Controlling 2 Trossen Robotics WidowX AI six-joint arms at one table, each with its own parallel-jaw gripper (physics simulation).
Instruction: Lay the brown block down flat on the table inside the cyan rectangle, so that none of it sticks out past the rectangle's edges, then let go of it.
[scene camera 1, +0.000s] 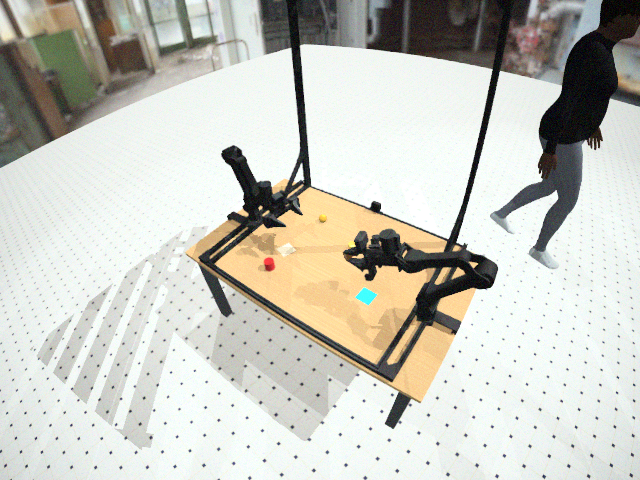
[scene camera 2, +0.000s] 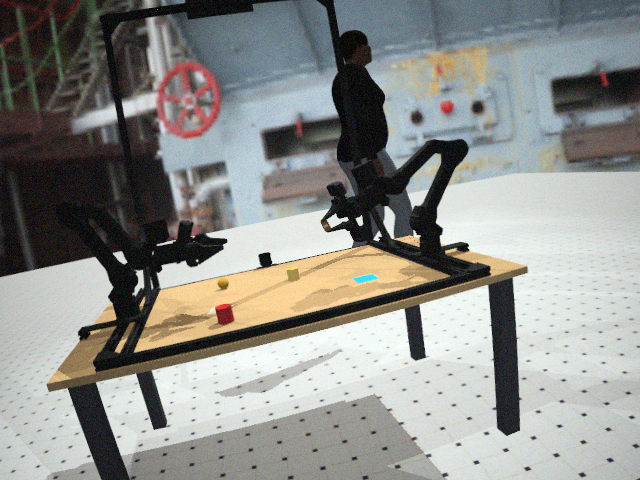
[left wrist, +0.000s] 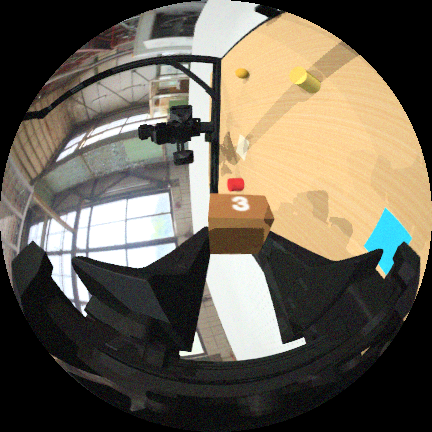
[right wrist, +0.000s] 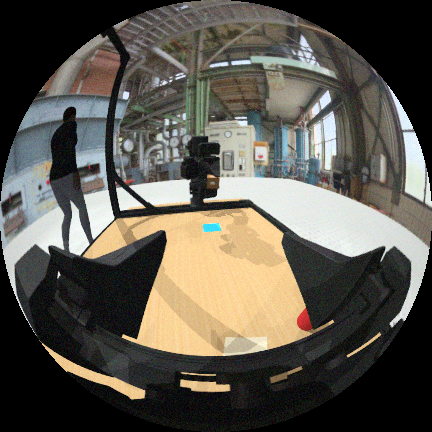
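Seen in the pictures: left gripper, fingertip midpoint: (scene camera 1: 344, 255) (scene camera 2: 324, 226) (left wrist: 233, 232) (right wrist: 217, 182); right gripper, fingertip midpoint: (scene camera 1: 294, 220) (scene camera 2: 225, 243) (left wrist: 184, 139) (right wrist: 226, 237); left arm's base, link origin: (scene camera 1: 425, 315) (scene camera 2: 431, 253) (right wrist: 197, 203); right arm's base, link origin: (scene camera 1: 254, 217) (scene camera 2: 128, 316) (left wrist: 211, 127).
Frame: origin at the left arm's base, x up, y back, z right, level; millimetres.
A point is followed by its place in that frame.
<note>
The brown block (scene camera 2: 326, 225) {x 161, y -328, z 74 mm} (left wrist: 239, 222) {x 166, y -307, z 95 mm} (right wrist: 213, 181) {x 162, y -331, z 92 mm}, with a white "3" on one face, is held between the fingertips of my left gripper (left wrist: 233, 232) {x 159, y -331, z 80 mm}, high above the table. In scene camera 1 the left gripper (scene camera 1: 349, 257) {x 159, y -331, z 80 mm} largely hides the block. The cyan rectangle (scene camera 1: 366, 296) {x -18, y -236, z 50 mm} (scene camera 2: 365, 278) {x -18, y -239, z 50 mm} (left wrist: 389, 237) {x -18, y -237, z 58 mm} (right wrist: 212, 227) {x -18, y -245, z 51 mm} lies flat on the table, apart from the block; a fingertip covers part of it in the left wrist view. My right gripper (scene camera 1: 289, 215) {x 161, y -578, z 222 mm} (right wrist: 226, 237) {x 161, y -578, z 222 mm} is open and empty above the far-left part of the table.
A red cylinder (scene camera 1: 269, 264) {x 21, y -656, z 83 mm} (scene camera 2: 224, 313) {x 10, y -673, z 79 mm} (left wrist: 235, 184) {x 11, y -645, z 98 mm} and a pale card (scene camera 1: 286, 249) {x -18, y -637, z 220 mm} (left wrist: 242, 147) {x -18, y -633, z 214 mm} are at the left. A yellow ball (scene camera 1: 323, 218) {x 11, y -525, z 436 mm} (scene camera 2: 222, 283) {x 4, y -541, z 432 mm} and a yellow cylinder (scene camera 2: 293, 273) {x 6, y -355, z 270 mm} (left wrist: 305, 80) {x 17, y -339, z 270 mm} are farther back. A black frame (scene camera 2: 248, 331) {x -3, y -676, z -71 mm} borders the table.
</note>
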